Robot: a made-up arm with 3 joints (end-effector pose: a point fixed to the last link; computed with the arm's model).
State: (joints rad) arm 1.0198 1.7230 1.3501
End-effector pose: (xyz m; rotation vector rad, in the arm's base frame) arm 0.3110 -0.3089 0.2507 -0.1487 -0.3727 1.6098
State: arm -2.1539 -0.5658 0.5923
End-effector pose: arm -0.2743 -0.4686 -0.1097 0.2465 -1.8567 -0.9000
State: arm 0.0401 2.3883 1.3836
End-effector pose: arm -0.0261 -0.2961 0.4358 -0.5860 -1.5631 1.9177
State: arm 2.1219 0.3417 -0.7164
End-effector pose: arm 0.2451 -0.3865 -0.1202 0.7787 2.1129 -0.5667
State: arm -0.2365 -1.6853 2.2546
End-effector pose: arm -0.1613 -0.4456 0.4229 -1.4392 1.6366 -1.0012
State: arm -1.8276 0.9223 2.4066
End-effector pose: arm -0.3703 -0.3504 0.0180 1.8484 1.4752 1.6369
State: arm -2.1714 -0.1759 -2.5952
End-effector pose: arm -0.3124 -0.3969 -0.0939 1.4255 -0.8439 2.5496
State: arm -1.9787 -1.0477 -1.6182
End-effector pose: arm -0.2993 -0.4434 -0.0523 1.9556 -2.1583 1.0326
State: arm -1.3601 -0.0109 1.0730
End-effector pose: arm -0.3320 -0.4443 0.1852 -0.8891 -1.2133 -0.7326
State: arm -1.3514 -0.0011 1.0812
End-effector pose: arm -0.3312 -0.4436 0.1888 -0.9047 -1.2085 -0.7265
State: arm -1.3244 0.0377 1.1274
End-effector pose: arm -0.3289 -0.4408 0.2002 -0.9754 -1.1936 -0.7147
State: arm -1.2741 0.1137 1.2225
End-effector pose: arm -0.3238 -0.4347 0.2213 -1.1146 -1.1701 -0.6927
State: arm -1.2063 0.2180 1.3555
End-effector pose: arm -0.3153 -0.4255 0.2486 -1.3020 -1.1490 -0.6581
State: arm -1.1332 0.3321 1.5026
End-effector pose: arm -0.3041 -0.4145 0.2761 -1.4995 -1.1422 -0.6147
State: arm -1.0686 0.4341 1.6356
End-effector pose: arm -0.2928 -0.4039 0.2984 -1.6682 -1.1521 -0.5723
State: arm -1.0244 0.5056 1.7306
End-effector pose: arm -0.2845 -0.3962 0.3125 -1.7820 -1.1691 -0.5427
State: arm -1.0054 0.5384 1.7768
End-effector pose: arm -0.2809 -0.3926 0.3183 -1.8345 -1.1803 -0.5318
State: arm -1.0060 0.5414 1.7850
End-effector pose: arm -0.2812 -0.3922 0.3182 -1.8425 -1.1827 -0.5358
